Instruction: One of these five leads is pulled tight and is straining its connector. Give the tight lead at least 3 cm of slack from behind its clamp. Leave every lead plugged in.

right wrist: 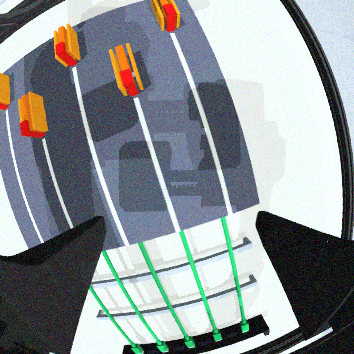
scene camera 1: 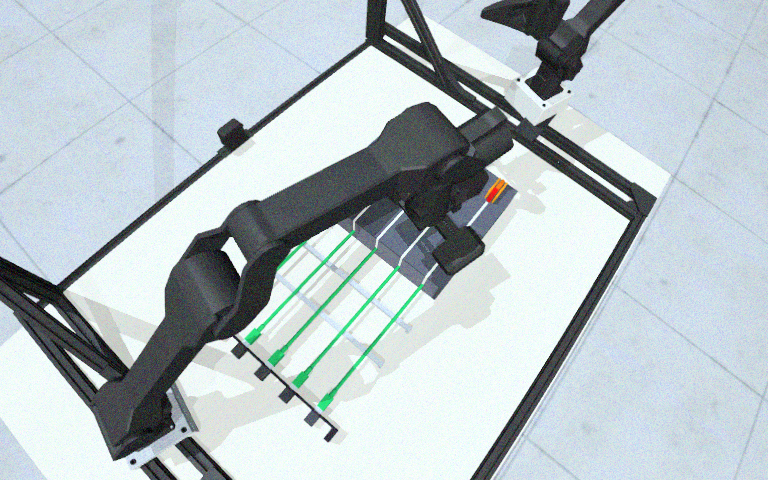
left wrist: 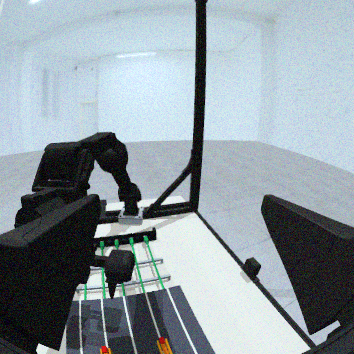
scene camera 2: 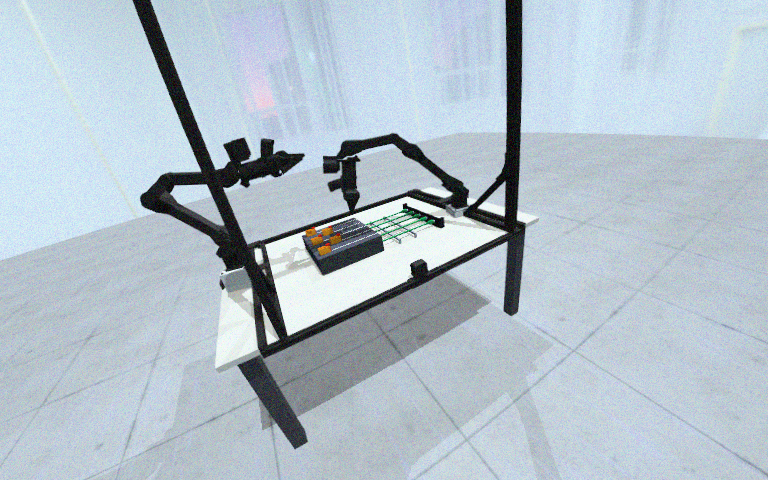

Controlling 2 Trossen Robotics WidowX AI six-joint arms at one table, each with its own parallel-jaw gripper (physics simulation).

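Pixels of known places: left gripper, fingertip midpoint: (left wrist: 184,203) (scene camera 2: 303,156); right gripper, fingertip midpoint: (right wrist: 182,222) (scene camera 1: 424,230) (left wrist: 89,294) (scene camera 2: 350,209); left arm's base, link origin: (scene camera 1: 543,86) (scene camera 2: 236,265); right arm's base, link origin: (scene camera 1: 147,420) (left wrist: 131,211) (scene camera 2: 459,205).
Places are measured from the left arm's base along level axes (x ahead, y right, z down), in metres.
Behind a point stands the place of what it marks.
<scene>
Five leads run white over a dark block (scene camera 1: 493,213) @(y -0.177, x 0.304, z 0.011 m) (scene camera 2: 351,254) (right wrist: 170,90) @(y -0.152, x 0.366, z 0.010 m), then green to connectors in a black strip (scene camera 2: 438,221) @(y -0.057, x 0.810, z 0.048 m) (left wrist: 130,236) (right wrist: 265,325) @(y -0.322, x 0.728, z 0.043 m). Four green connectors (scene camera 1: 325,401) @(y -0.279, x 0.721, z 0.047 m) show in scene camera 1; all five sit at the strip in the right wrist view. Orange clamps (right wrist: 33,115) @(y -0.023, x 0.382, z -0.011 m) (scene camera 1: 496,191) @(y -0.153, x 0.289, z -0.020 m) with red parts stand staggered on the block. All leads look nearly straight; I cannot tell which is tight. My right gripper (right wrist: 182,222) @(y -0.156, x 0.461, z -0.056 m) (scene camera 2: 352,208) @(y -0.156, x 0.461, z -0.056 m) is open and empty above the block. My left gripper (left wrist: 184,203) @(y 0.001, x 0.350, z -0.323 m) (scene camera 2: 301,155) @(y 0.001, x 0.350, z -0.323 m) is open and empty, high up.
Two grey rails (right wrist: 215,254) @(y -0.209, x 0.554, z 0.059 m) (scene camera 1: 407,327) @(y -0.254, x 0.546, z 0.055 m) cross under the green leads between block and strip. Black frame beams edge the white table, with a small black box (scene camera 1: 232,133) @(y 0.239, x 0.620, z 0.028 m) (scene camera 2: 418,268) @(y 0.266, x 0.613, z 0.034 m) (left wrist: 252,267) @(y 0.244, x 0.601, z 0.030 m) on one edge. My right arm hides much of the block in scene camera 1.
</scene>
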